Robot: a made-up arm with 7 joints.
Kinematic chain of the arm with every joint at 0, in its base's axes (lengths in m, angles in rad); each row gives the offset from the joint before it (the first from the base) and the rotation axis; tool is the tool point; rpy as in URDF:
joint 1: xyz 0 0 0.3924 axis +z
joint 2: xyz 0 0 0 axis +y
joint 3: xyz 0 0 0.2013 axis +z
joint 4: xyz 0.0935 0 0 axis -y
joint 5: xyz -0.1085 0 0.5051 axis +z
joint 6: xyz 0 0 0 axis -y
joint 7: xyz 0.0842 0 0 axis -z
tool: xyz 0 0 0 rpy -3.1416 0 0
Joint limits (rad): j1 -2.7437..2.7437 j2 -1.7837..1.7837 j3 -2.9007..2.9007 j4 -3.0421..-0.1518 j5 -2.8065..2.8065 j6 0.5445..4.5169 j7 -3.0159..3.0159
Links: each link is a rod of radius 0.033 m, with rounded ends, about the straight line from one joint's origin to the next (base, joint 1, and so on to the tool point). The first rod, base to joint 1, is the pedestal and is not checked.
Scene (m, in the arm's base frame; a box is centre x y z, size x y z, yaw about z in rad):
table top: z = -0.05
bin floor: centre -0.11 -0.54 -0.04 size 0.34 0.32 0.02 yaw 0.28
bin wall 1: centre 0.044 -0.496 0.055 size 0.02 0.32 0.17 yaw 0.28
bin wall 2: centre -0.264 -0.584 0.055 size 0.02 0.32 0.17 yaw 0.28
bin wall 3: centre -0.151 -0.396 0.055 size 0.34 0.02 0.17 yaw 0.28
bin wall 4: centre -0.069 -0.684 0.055 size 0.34 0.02 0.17 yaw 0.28
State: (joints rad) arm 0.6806 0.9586 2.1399 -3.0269 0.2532 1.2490 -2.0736
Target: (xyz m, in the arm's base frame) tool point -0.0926 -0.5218 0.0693
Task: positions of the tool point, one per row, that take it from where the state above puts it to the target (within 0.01 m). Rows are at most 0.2 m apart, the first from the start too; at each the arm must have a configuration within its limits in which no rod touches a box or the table.
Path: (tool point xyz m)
1: -0.4313 -0.1656 0.2964
2: -0.4044 -0.2868 0.3052
3: -0.3153 -0.4241 0.3041
4: -0.2593 -0.4775 0.2356
5: -0.1836 -0.5133 0.1565
6: -0.0926 -0.5218 0.0693

